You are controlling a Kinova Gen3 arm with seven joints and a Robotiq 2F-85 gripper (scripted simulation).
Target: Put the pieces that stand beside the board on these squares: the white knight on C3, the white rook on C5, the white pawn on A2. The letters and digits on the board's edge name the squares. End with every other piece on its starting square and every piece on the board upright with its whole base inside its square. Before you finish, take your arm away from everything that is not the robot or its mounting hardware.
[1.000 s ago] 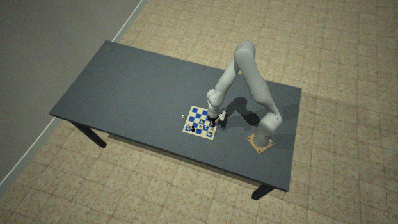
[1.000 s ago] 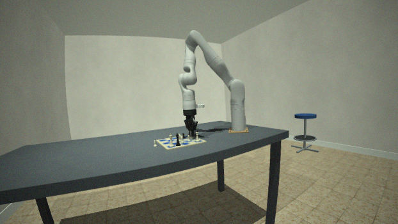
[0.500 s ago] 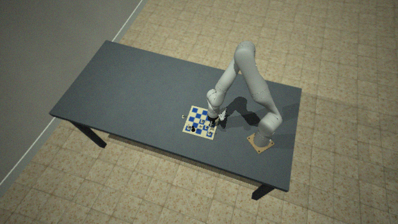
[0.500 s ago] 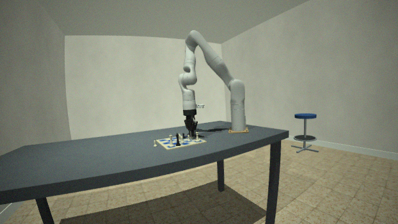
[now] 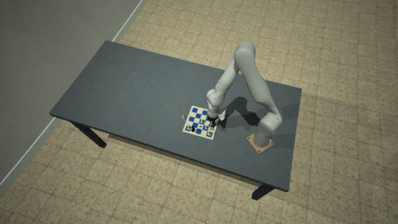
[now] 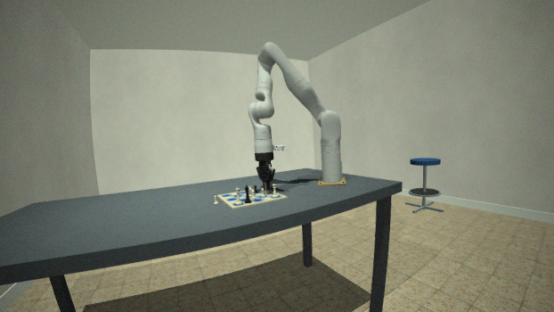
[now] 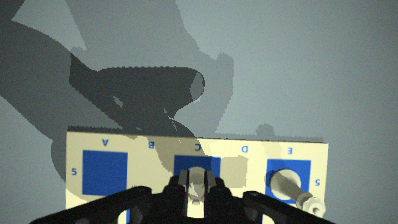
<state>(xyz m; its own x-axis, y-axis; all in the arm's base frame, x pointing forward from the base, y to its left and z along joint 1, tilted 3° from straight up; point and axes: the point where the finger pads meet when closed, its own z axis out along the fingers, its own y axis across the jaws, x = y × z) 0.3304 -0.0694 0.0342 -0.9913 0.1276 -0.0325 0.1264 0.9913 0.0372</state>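
Now: hand 1 cm above the white rook. Also, from my hand: white king: 16 cm ahead, 5 cm to the left; black pawn: 4 cm to the right, 3 cm ahead, 2 cm below; chessboard: 8 cm ahead, 3 cm below, 1 cm to the right.
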